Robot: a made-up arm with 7 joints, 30 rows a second.
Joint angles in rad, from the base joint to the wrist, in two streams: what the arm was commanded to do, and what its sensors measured. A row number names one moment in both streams.
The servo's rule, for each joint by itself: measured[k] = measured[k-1] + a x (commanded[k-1-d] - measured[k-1]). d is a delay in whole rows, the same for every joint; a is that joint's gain. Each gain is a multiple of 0.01, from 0.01 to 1. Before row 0 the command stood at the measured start. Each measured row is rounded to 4 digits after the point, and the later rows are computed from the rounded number. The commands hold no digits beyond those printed.
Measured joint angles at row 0:
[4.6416, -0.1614, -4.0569, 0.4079, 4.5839, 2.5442, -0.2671]
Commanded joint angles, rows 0 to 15:
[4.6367, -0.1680, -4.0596, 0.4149, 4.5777, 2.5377, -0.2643]
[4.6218, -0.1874, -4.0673, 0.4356, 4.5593, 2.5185, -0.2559]
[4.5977, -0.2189, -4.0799, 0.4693, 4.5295, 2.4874, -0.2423]
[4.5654, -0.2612, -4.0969, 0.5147, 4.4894, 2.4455, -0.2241]
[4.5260, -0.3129, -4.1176, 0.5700, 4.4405, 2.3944, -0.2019]
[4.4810, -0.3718, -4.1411, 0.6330, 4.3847, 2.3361, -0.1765]
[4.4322, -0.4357, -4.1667, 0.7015, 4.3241, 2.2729, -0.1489]
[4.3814, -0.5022, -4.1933, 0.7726, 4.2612, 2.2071, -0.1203]
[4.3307, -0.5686, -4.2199, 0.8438, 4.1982, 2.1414, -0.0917]
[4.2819, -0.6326, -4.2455, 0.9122, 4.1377, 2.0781, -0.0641]
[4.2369, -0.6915, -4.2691, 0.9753, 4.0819, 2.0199, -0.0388]
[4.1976, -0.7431, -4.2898, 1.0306, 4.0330, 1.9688, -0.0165]
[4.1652, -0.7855, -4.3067, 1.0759, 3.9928, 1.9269, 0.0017]
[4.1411, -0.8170, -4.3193, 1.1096, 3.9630, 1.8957, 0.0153]
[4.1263, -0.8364, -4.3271, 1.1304, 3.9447, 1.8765, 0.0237]
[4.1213, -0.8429, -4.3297, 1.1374, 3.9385, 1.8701, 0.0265]
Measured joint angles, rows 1 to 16:
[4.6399, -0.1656, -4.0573, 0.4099, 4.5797, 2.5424, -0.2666]
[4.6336, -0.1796, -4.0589, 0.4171, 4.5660, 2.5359, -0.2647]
[4.6210, -0.2048, -4.0623, 0.4317, 4.5415, 2.5228, -0.2607]
[4.6015, -0.2409, -4.0678, 0.4549, 4.5066, 2.5019, -0.2541]
[4.5751, -0.2870, -4.0758, 0.4871, 4.4623, 2.4729, -0.2447]
[4.5422, -0.3413, -4.0862, 0.5280, 4.4103, 2.4360, -0.2324]
[4.5037, -0.4017, -4.0991, 0.5766, 4.3525, 2.3920, -0.2174]
[4.4609, -0.4660, -4.1142, 0.6315, 4.2913, 2.3421, -0.1999]
[4.4153, -0.5317, -4.1311, 0.6909, 4.2289, 2.2879, -0.1804]
[4.3686, -0.5963, -4.1494, 0.7529, 4.1678, 2.2313, -0.1595]
[4.3225, -0.6572, -4.1686, 0.8152, 4.1102, 2.1742, -0.1378]
[4.2788, -0.7122, -4.1880, 0.8755, 4.0585, 2.1187, -0.1160]
[4.2390, -0.7591, -4.2070, 0.9316, 4.0145, 2.0669, -0.0948]
[4.2047, -0.7962, -4.2250, 0.9814, 3.9800, 2.0207, -0.0750]
[4.1773, -0.8219, -4.2413, 1.0231, 3.9563, 1.9818, -0.0572]
[4.1577, -0.8353, -4.2554, 1.0551, 3.9444, 1.9516, -0.0421]
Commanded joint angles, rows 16 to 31:
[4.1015, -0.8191, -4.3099, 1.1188, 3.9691, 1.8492, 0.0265]
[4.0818, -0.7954, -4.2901, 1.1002, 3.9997, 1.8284, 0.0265]
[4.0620, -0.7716, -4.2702, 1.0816, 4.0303, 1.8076, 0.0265]
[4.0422, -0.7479, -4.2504, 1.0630, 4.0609, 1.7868, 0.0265]
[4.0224, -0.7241, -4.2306, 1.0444, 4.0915, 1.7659, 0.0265]
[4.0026, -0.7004, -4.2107, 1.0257, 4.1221, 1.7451, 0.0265]
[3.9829, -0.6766, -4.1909, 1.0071, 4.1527, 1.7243, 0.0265]
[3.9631, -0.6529, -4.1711, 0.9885, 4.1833, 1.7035, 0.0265]
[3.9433, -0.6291, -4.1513, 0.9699, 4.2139, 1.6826, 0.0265]
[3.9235, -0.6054, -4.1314, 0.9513, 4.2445, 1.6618, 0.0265]
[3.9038, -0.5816, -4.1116, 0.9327, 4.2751, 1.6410, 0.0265]
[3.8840, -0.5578, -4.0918, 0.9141, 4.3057, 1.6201, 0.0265]
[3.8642, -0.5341, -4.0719, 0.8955, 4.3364, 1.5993, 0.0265]
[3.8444, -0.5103, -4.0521, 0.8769, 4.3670, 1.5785, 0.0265]
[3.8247, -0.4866, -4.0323, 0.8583, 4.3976, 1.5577, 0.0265]
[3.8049, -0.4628, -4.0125, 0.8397, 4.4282, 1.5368, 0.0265]
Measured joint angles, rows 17 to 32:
[4.1380, -0.8249, -4.2641, 1.0729, 3.9609, 1.9240, -0.0298]
[4.1183, -0.8060, -4.2683, 1.0805, 3.9869, 1.8982, -0.0197]
[4.0986, -0.7840, -4.2686, 1.0808, 4.0160, 1.8737, -0.0114]
[4.0789, -0.7609, -4.2657, 1.0758, 4.0461, 1.8502, -0.0046]
[4.0591, -0.7373, -4.2601, 1.0670, 4.0765, 1.8274, 0.0010]
[4.0393, -0.7137, -4.2522, 1.0554, 4.1071, 1.8052, 0.0056]
[4.0196, -0.6900, -4.2424, 1.0419, 4.1377, 1.7834, 0.0094]
[3.9998, -0.6663, -4.2310, 1.0269, 4.1683, 1.7618, 0.0125]
[3.9800, -0.6425, -4.2182, 1.0109, 4.1989, 1.7404, 0.0150]
[3.9602, -0.6188, -4.2043, 0.9942, 4.2295, 1.7192, 0.0171]
[3.9405, -0.5950, -4.1895, 0.9770, 4.2601, 1.6981, 0.0188]
[3.9207, -0.5712, -4.1739, 0.9594, 4.2907, 1.6770, 0.0202]
[3.9009, -0.5475, -4.1576, 0.9415, 4.3213, 1.6560, 0.0213]
[3.8811, -0.5237, -4.1407, 0.9234, 4.3519, 1.6351, 0.0222]
[3.8614, -0.5000, -4.1234, 0.9052, 4.3825, 1.6142, 0.0230]
[3.8416, -0.4762, -4.1057, 0.8869, 4.4131, 1.5933, 0.0236]

